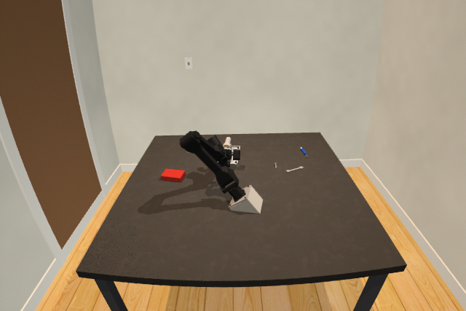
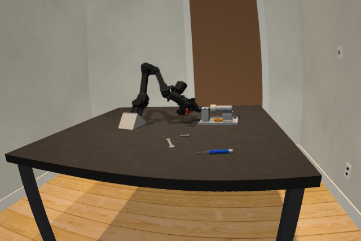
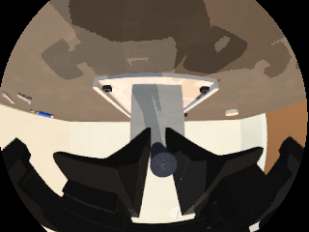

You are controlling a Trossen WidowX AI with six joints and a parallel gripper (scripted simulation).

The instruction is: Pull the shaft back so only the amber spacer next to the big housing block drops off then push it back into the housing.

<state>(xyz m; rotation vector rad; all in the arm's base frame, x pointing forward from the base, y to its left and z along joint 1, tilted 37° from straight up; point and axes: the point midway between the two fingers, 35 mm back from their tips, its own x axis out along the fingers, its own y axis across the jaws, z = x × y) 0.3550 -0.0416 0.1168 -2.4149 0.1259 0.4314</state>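
The dark shaft is 7 cm ahead of my hand and 1 cm to the right of it. Round my hand: bolt 5 cm behind, 30 cm to the right, 7 cm below; shaft fixture 14 cm ahead, 3 cm to the right, 3 cm below; amber spacer 13 cm ahead, 3 cm to the right, 7 cm below.
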